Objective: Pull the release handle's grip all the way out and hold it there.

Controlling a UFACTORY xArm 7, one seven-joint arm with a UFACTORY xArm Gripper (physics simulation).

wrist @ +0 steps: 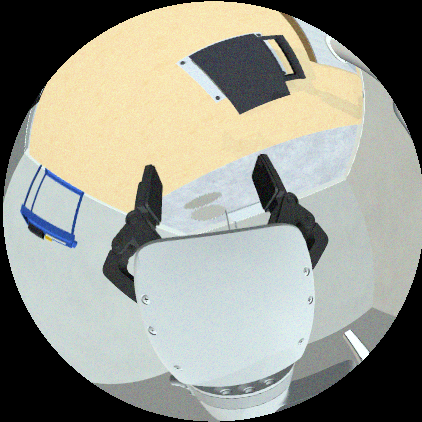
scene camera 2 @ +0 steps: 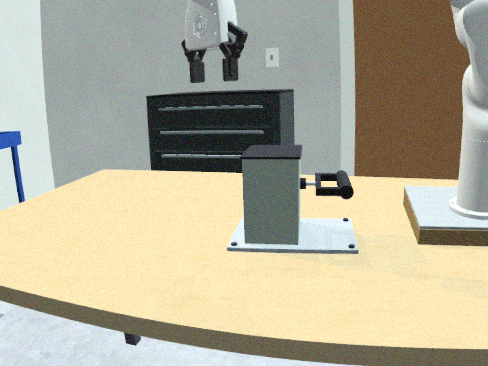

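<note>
The release handle's black grip [scene camera 2: 345, 184] [wrist: 295, 57] is the outer bar of a small black frame. A thin rod joins that frame to the right side of a grey-green box [scene camera 2: 271, 200] with a dark top, as seen in the scene view; a short stretch of rod shows. In the wrist view the dark top [wrist: 240, 72] hides the rod. The box stands on a pale base plate [scene camera 2: 327, 235] [wrist: 200, 80]. My gripper [scene camera 2: 214, 79] [wrist: 206, 167] is open and empty, fingers down, well above the box's height and left of the handle in the scene view, touching neither.
The assembly stands on a wooden table [scene camera 2: 125, 260] [wrist: 110, 100]. The arm's base sits on a raised plinth [scene camera 2: 430, 205] at the right in the scene view. A black drawer cabinet [scene camera 2: 210, 120] stands behind the table. A blue frame [scene camera 2: 10, 140] [wrist: 47, 225] stands off to the left.
</note>
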